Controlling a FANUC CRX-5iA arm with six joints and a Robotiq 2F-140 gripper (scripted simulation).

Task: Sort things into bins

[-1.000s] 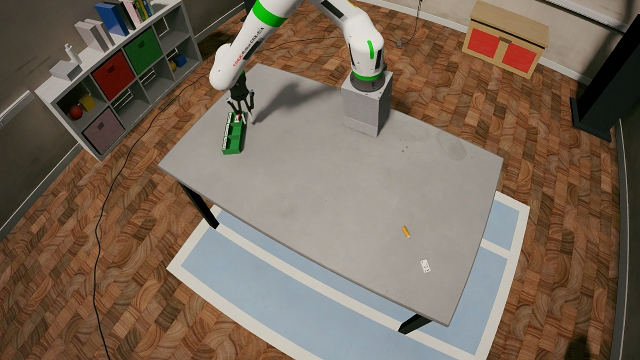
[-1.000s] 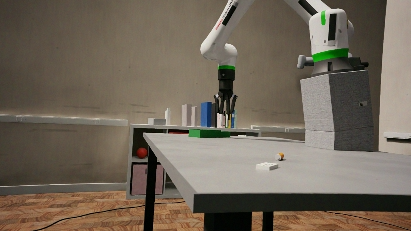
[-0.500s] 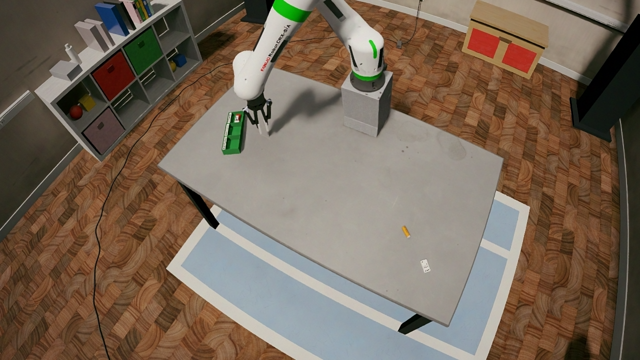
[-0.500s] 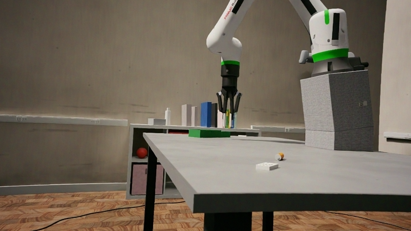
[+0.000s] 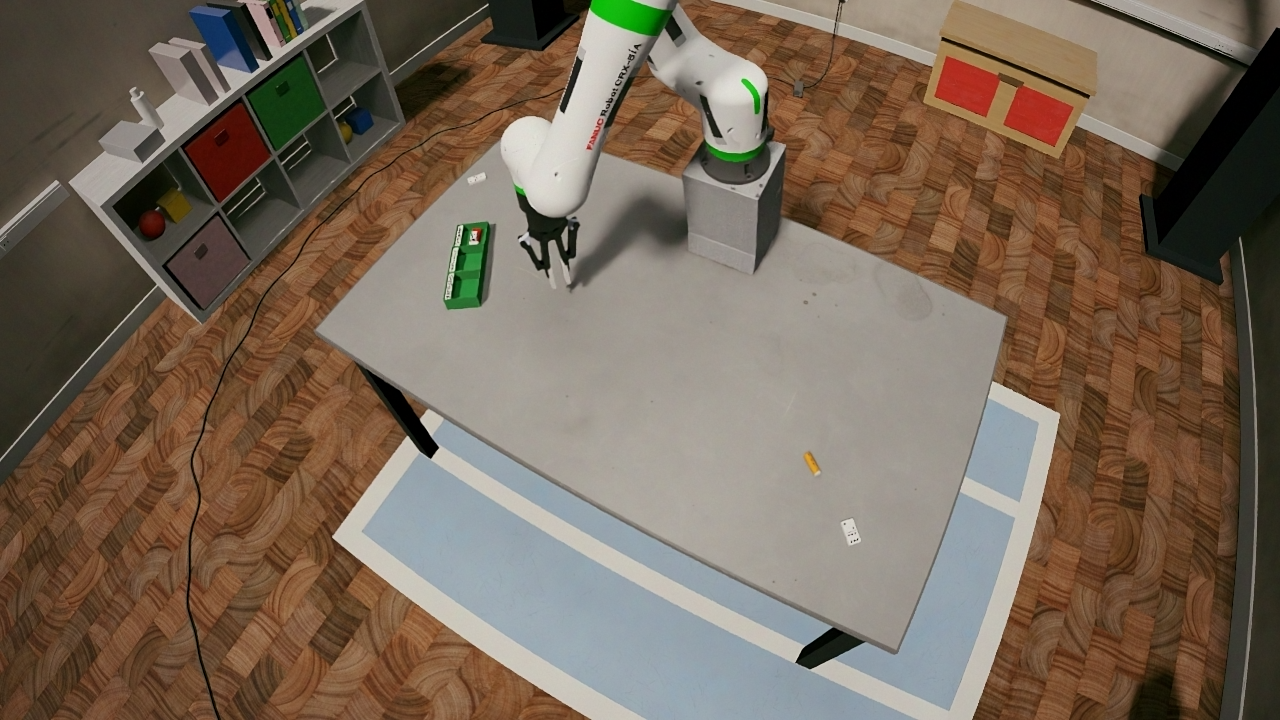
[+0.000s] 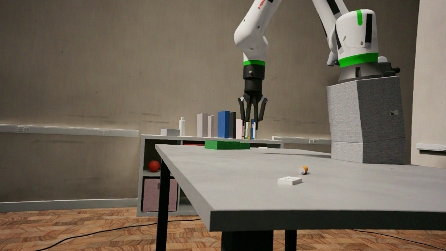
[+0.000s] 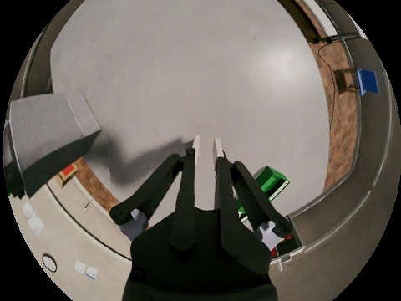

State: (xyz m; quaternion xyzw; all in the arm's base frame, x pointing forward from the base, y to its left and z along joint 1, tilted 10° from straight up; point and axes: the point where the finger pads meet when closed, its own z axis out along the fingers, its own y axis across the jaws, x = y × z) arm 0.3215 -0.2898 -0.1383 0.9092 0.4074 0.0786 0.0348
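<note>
Right now the orange cylinder is 640 mm to the left of my hand, 160 mm ahead of it and 90 mm below it. Round my hand: red piece: 300 mm to the right, 80 mm below, 70 mm behind.
</note>
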